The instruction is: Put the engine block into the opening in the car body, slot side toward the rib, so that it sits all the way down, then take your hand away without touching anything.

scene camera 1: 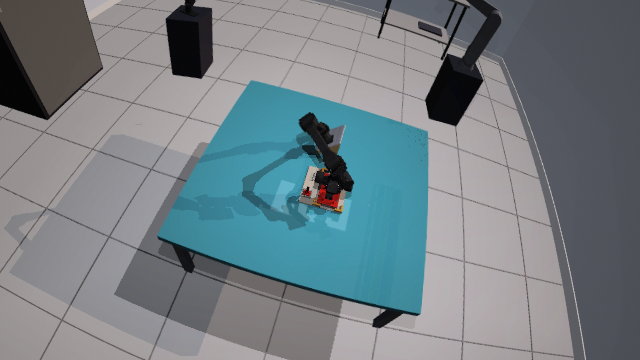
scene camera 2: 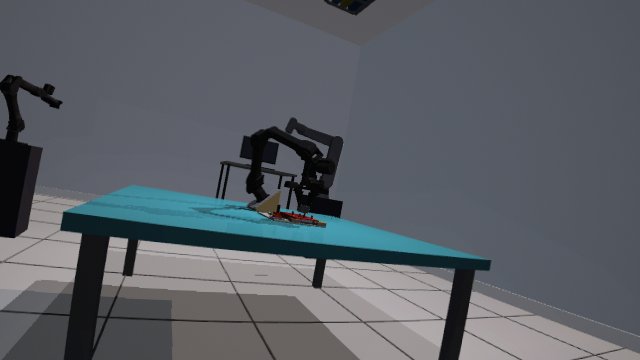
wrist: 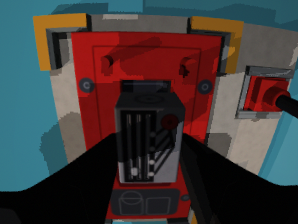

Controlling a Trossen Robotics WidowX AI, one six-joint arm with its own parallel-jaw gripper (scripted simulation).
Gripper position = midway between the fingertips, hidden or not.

My gripper [scene camera 2: 303,207] carries an engine block [wrist: 149,125]. I also see a red car body [wrist: 106,63].
My gripper also shows in the wrist view [wrist: 148,139].
